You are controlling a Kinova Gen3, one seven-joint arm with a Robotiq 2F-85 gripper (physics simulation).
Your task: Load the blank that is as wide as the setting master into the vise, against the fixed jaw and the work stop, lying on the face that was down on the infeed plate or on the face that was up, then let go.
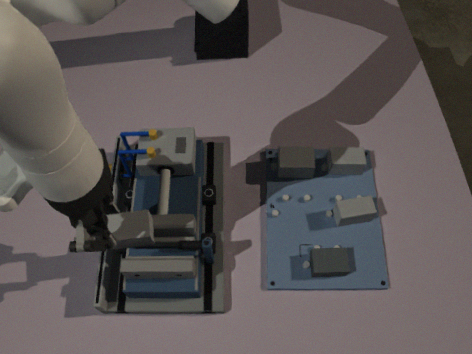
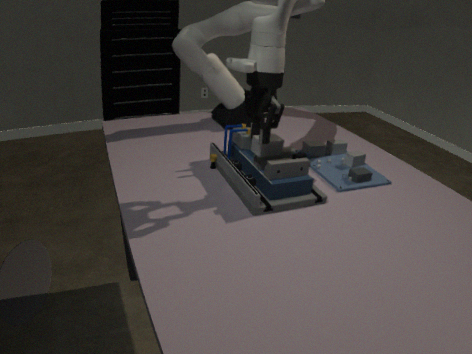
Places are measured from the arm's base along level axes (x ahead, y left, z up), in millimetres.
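Pixels of known places: gripper, fingertip midpoint: [image 1: 110, 229] [image 2: 259, 141]; arm's base, origin of the base link: [image 1: 224, 4] [image 2: 236, 100].
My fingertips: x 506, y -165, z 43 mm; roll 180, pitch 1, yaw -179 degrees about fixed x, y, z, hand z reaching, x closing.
Ahead of a thing's pixels: the offset from my fingertips to its top centre. "pt": to the spot under its first point.
My gripper [image 1: 103, 234] [image 2: 265, 134] is shut on a light grey blank @(9 mm up, 3 mm back, 24 mm left) [image 1: 131, 228] [image 2: 268, 146] over the left part of the vise. The blank shows above the jaw tops and covers part of the movable jaw [image 1: 176, 225]. The fixed jaw [image 1: 160, 268] [image 2: 287, 168] is the light plate at the front of the blue vise body @(31 mm down, 60 mm back, 55 mm left) [image 1: 162, 288] [image 2: 287, 187]. The work stop @(pt 46 mm down, 18 mm ahead, 128 mm left) [image 1: 207, 250] is a blue post on the right, with a dark rod reaching left across the jaw gap. The blank's underside, and whether it touches a jaw, are hidden.
The blue infeed plate @(122 mm down, 64 mm back, 317 mm left) [image 1: 286, 231] [image 2: 340, 185] lies right of the vise. It bears a dark block @(97 mm down, 25 mm ahead, 312 mm left) [image 1: 330, 261] [image 2: 360, 174], a light block @(86 mm down, 57 mm back, 364 mm left) [image 1: 355, 209] [image 2: 354, 159] and two back blocks @(86 mm down, 155 mm back, 278 mm left) [image 1: 296, 161] @(86 mm down, 154 mm back, 366 mm left) [image 1: 347, 160]. Blue tubes with yellow tips @(pt 20 mm down, 136 mm back, 44 mm left) [image 1: 151, 151] rise at the vise's back left.
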